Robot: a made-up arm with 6 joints.
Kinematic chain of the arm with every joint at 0, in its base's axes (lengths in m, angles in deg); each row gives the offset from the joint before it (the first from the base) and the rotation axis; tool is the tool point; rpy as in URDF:
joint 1: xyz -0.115 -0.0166 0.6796 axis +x
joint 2: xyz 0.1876 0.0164 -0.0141 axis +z
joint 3: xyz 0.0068 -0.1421 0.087 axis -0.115 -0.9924 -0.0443
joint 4: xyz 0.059 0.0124 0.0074 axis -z
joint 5: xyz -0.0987 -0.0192 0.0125 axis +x
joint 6: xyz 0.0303 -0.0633 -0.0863 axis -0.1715 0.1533 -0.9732
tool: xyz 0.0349 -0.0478 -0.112 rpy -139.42 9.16 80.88
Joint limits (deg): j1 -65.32..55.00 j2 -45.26..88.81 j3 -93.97..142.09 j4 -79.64..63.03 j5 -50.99..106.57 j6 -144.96..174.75
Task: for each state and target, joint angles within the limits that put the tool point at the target. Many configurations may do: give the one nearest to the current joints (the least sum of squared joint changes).
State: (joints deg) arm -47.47 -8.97 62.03 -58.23 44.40 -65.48
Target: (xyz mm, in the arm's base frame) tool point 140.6 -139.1 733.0
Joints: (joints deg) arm -36.73 -18.20 54.59 -67.73 41.77 -63.99
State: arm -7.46 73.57 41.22 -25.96 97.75 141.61
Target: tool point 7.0 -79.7 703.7
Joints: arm -5.39 51.02 35.81 -6.94 106.57 138.39
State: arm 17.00 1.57 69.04 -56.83 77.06 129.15
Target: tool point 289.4 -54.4 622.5
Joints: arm 16.94 36.88 97.29 -39.34 63.64 117.32
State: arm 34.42 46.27 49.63 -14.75 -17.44 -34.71
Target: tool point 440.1 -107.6 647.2
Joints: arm 55.00 53.80 25.34 -23.43 -33.55 1.36
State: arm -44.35 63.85 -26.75 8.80 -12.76 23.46
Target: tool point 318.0 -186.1 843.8
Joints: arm -44.07 53.94 -29.59 4.76 -29.66 28.50
